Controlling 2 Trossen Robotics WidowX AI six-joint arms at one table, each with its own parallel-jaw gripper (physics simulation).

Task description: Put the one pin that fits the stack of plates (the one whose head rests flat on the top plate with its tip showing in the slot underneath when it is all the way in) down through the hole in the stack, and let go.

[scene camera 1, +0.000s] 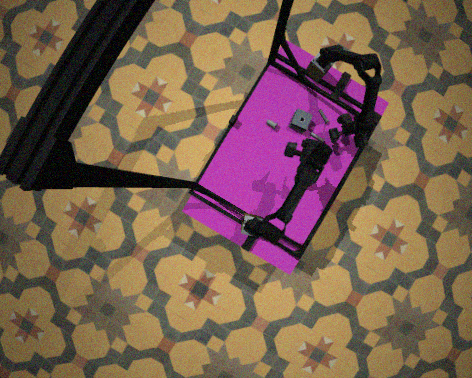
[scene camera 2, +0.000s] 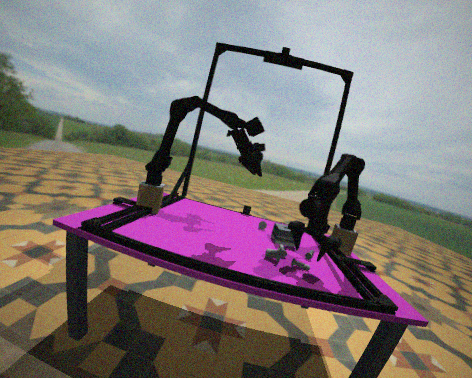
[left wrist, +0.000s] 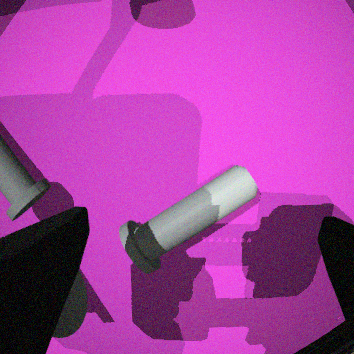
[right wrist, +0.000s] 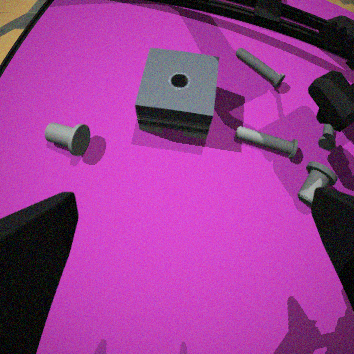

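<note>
The grey stack of plates [scene camera 1: 296, 116] [scene camera 2: 284, 233] [right wrist: 157, 95] stands on the table, its top hole dark and open. Pins lie apart on their sides: a short thick one [scene camera 1: 272, 124] [right wrist: 62, 136] left of the stack, a long thin one [scene camera 1: 323, 117] [right wrist: 260, 66], a long medium one [left wrist: 12, 175] [right wrist: 267, 142], another thick one [right wrist: 317, 181], and a medium one [left wrist: 185, 215] [right wrist: 328, 136]. My left gripper [scene camera 2: 309, 249] [left wrist: 208, 226] is open and empty above the last, whose head faces lower left in the left wrist view. My right gripper [scene camera 2: 257, 172] [right wrist: 198, 203] is open, empty, high above the table.
The magenta table [scene camera 1: 240, 150] [scene camera 2: 165, 245] has black rails along its edges. A black overhead frame [scene camera 2: 285, 59] rises behind it. The right arm reaches across the table near the stack in scene camera 1. The left arm's fingers hang close to several pins.
</note>
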